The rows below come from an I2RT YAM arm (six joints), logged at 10 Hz.
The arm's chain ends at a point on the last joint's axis. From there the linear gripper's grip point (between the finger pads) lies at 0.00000 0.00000 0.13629 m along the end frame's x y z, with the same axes.
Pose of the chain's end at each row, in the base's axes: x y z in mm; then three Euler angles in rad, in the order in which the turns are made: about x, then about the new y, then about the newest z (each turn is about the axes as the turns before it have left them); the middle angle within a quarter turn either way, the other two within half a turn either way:
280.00 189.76 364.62 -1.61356 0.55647 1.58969
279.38 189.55 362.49 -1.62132 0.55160 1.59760
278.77 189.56 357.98 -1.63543 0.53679 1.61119
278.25 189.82 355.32 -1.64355 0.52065 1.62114
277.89 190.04 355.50 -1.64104 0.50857 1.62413
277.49 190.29 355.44 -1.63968 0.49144 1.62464
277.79 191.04 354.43 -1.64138 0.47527 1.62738
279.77 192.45 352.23 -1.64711 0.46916 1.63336
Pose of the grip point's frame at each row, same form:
351.99 305.38 359.67 -1.61356 0.55647 1.58969
350.80 305.48 356.63 -1.62132 0.55160 1.59760
348.47 306.44 350.42 -1.63543 0.53679 1.61119
346.05 307.74 346.73 -1.64355 0.52065 1.62114
344.25 308.79 347.14 -1.64104 0.50857 1.62413
341.80 310.17 347.17 -1.63968 0.49144 1.62464
340.15 311.92 345.88 -1.64138 0.47527 1.62738
341.39 313.66 342.96 -1.64711 0.46916 1.63336

